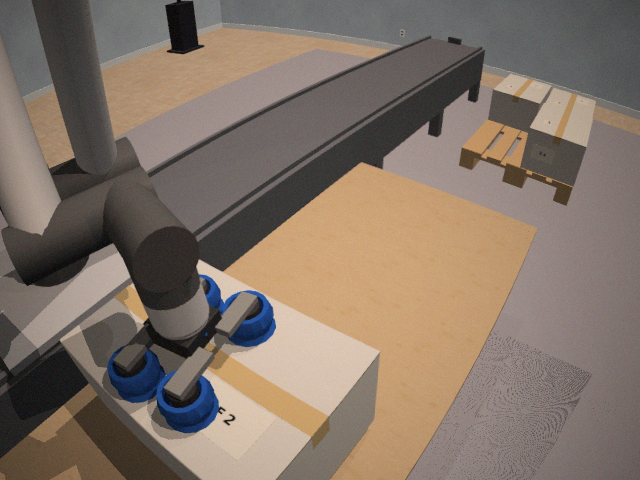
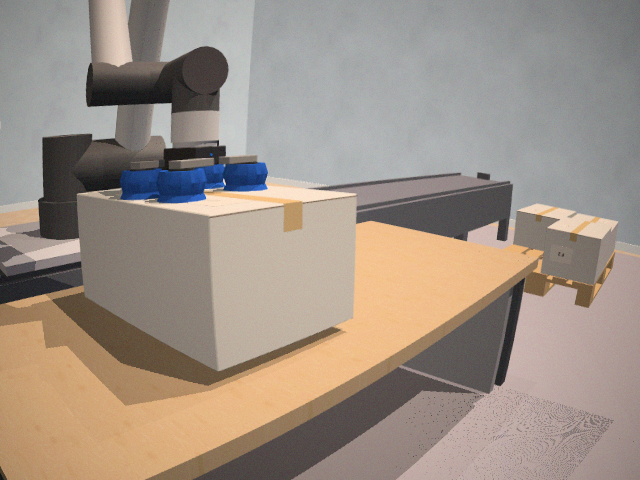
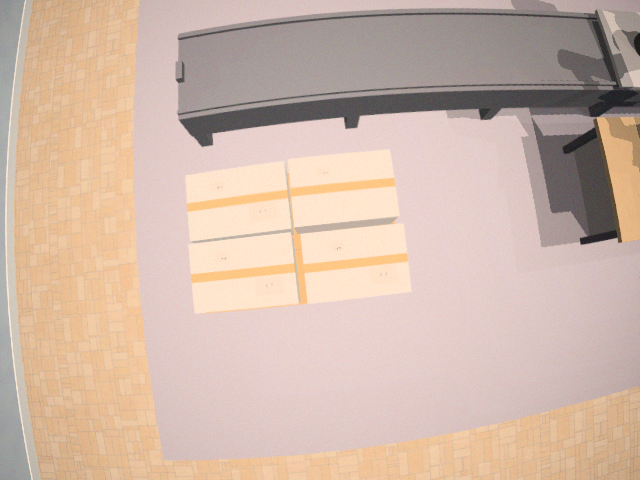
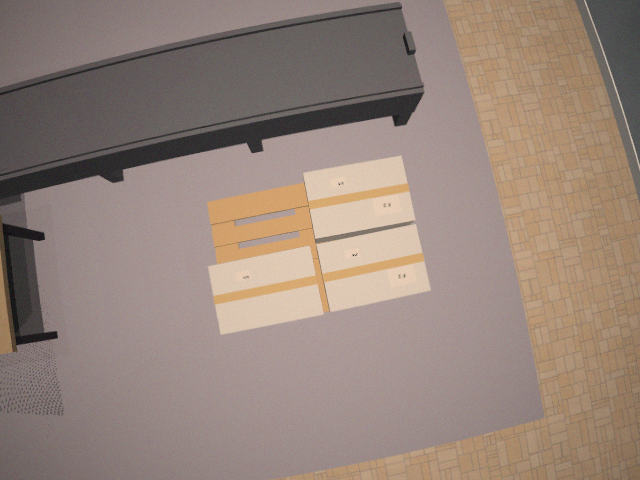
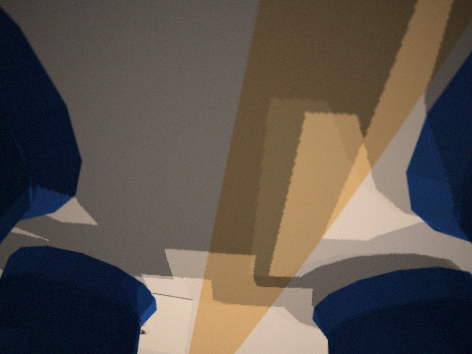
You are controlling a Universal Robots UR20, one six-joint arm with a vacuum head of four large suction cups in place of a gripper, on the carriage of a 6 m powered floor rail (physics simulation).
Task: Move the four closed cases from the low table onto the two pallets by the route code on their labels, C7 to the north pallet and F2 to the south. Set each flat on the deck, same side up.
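Pixels of known places: hand, its tool point: (image 5: 238, 214); arm's base, origin of its link: (image 2: 69, 231).
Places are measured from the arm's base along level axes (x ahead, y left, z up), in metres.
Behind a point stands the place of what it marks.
Note:
My vacuum gripper (image 1: 192, 345) (image 2: 194, 178) (image 5: 236, 200) @(x 0.871, y -0.013, z 0.221 m) presses its four blue cups on the top of a closed white case (image 1: 315, 346) @(x 1.044, y 0.135, z 0.251 m) (image 2: 284, 279) @(x 1.159, y -0.024, z 0.123 m) (image 5: 125, 150) @(x 0.830, y -0.061, z 0.242 m) labelled F2. The case hangs level a little above the low table (image 1: 413, 248) @(x 0.943, y 0.807, z -0.040 m) (image 2: 413, 268) @(x 1.011, y 0.702, z -0.040 m) (image 3: 626, 180) @(x 0.921, y -0.482, z -0.040 m) (image 4: 5, 315) @(x 1.090, y 1.176, z -0.040 m), its shadow beneath it. The south pallet (image 1: 478, 147) @(x 0.697, y 2.447, z -0.426 m) (image 2: 537, 284) @(x 1.018, y 2.366, z -0.500 m) (image 4: 258, 201) @(x 0.661, y 2.683, z -0.426 m) bears three cases: two far ones (image 4: 359, 198) @(x 0.812, y 3.264, z -0.165 m) (image 4: 372, 268) @(x 1.207, y 3.256, z -0.178 m) labelled F2 and a near one (image 4: 266, 289) @(x 1.208, y 2.668, z -0.135 m). Its inner near quarter is bare. The north pallet (image 3: 301, 279) @(x 1.253, y -2.567, z -0.449 m) bears several flat cases (image 3: 237, 201) @(x 0.803, y -2.860, z -0.148 m) (image 3: 343, 188) @(x 0.804, y -2.277, z -0.129 m) (image 3: 242, 273) @(x 1.198, y -2.865, z -0.127 m) (image 3: 356, 263) @(x 1.210, y -2.253, z -0.185 m).
A long dark rail housing (image 1: 330, 108) @(x 0.024, y 1.643, z -0.055 m) (image 2: 439, 193) @(x 0.271, y 2.290, z -0.040 m) (image 3: 361, 56) @(x 0.037, y -2.075, z -0.055 m) (image 4: 222, 93) @(x 0.091, y 2.623, z -0.056 m) runs beside the table and past both pallets. A black pedestal (image 1: 181, 25) stands at the back wall. A grey panel and a dark table leg (image 2: 509, 335) show under the table's end.

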